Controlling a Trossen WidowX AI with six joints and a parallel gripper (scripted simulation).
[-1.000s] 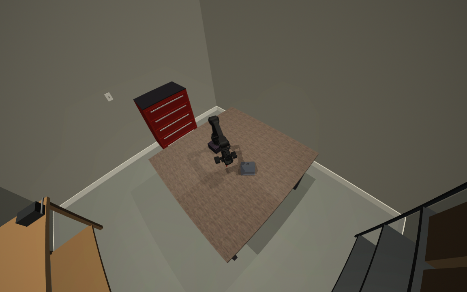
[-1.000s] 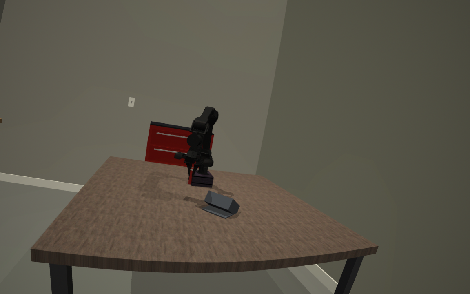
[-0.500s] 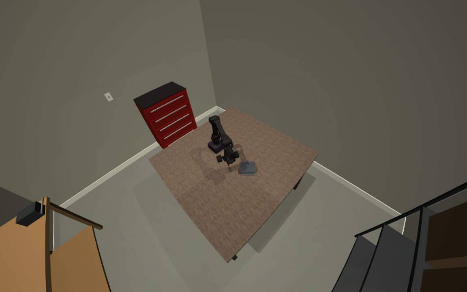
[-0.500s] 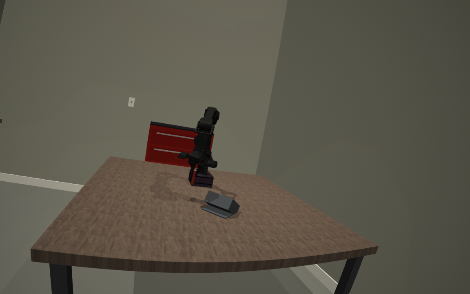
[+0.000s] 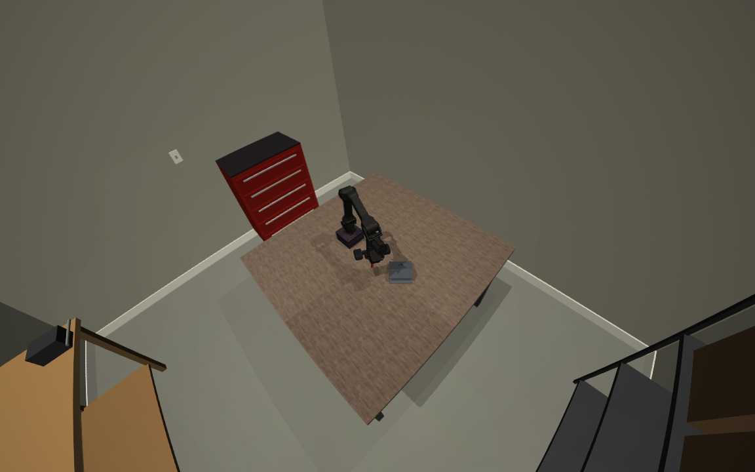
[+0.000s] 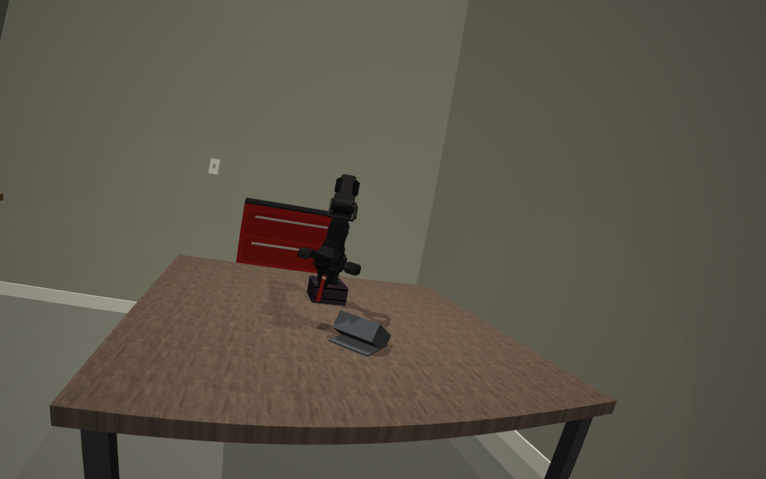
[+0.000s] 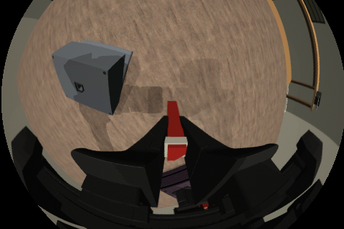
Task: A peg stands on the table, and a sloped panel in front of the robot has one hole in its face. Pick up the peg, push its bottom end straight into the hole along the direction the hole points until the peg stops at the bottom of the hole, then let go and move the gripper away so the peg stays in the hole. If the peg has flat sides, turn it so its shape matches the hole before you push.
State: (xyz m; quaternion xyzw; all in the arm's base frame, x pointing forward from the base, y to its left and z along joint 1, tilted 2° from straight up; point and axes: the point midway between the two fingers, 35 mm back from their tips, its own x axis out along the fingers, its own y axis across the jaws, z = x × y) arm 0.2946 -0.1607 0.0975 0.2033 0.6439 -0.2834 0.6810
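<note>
The grey sloped panel lies 12 cm ahead of my gripper tip, 9 cm to the left of it and 9 cm below it. Also, from my gripper tip: red peg 2 cm above.
</note>
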